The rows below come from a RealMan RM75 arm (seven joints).
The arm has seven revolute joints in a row. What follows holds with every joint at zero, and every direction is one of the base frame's. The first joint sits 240.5 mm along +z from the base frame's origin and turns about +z. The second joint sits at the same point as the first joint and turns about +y. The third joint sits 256 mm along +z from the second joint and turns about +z. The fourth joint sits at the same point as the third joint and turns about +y. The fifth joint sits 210 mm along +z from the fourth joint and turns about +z. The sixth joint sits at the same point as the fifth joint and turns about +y. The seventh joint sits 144 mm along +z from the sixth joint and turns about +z. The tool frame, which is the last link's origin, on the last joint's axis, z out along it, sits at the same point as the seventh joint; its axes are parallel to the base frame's.
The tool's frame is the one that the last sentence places.
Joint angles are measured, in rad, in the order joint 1, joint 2, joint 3, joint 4, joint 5, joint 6, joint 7. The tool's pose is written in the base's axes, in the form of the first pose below.
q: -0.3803 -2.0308 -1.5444 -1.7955 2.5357 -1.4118 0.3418
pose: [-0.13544 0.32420 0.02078 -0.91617 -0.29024 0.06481 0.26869]
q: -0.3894 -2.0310 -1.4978 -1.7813 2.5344 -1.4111 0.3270
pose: [-0.13248 0.31980 0.00875 -0.92176 -0.28523 0.07488 0.25179]
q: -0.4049 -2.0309 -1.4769 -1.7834 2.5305 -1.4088 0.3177
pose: [-0.12517 0.31887 0.00420 -0.92639 -0.27572 0.07381 0.24564]
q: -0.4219 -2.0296 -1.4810 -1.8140 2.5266 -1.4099 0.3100
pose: [-0.11280 0.32004 0.00841 -0.92987 -0.26152 0.06101 0.25143]
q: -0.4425 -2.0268 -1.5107 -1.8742 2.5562 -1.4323 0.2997
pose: [-0.09971 0.32356 0.02369 -0.92759 -0.24366 0.05172 0.27844]
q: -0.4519 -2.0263 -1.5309 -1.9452 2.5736 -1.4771 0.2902
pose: [-0.08850 0.31964 0.03611 -0.92702 -0.22864 0.04783 0.29337]
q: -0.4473 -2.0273 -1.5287 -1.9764 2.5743 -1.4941 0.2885
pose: [-0.08480 0.31508 0.03839 -0.92856 -0.22190 0.04679 0.29384]
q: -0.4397 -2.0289 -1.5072 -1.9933 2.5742 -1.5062 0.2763
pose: [-0.08331 0.30916 0.03481 -0.93096 -0.22073 0.05017 0.28649]
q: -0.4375 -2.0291 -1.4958 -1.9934 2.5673 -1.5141 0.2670
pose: [-0.08353 0.30615 0.03158 -0.93250 -0.22410 0.05306 0.27823]
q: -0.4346 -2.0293 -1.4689 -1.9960 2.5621 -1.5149 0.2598
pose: [-0.08200 0.30151 0.02562 -0.93626 -0.22053 0.05633 0.26759]
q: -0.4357 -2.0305 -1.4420 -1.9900 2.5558 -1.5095 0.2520
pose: [-0.08021 0.29806 0.01866 -0.93992 -0.21789 0.05829 0.25628]
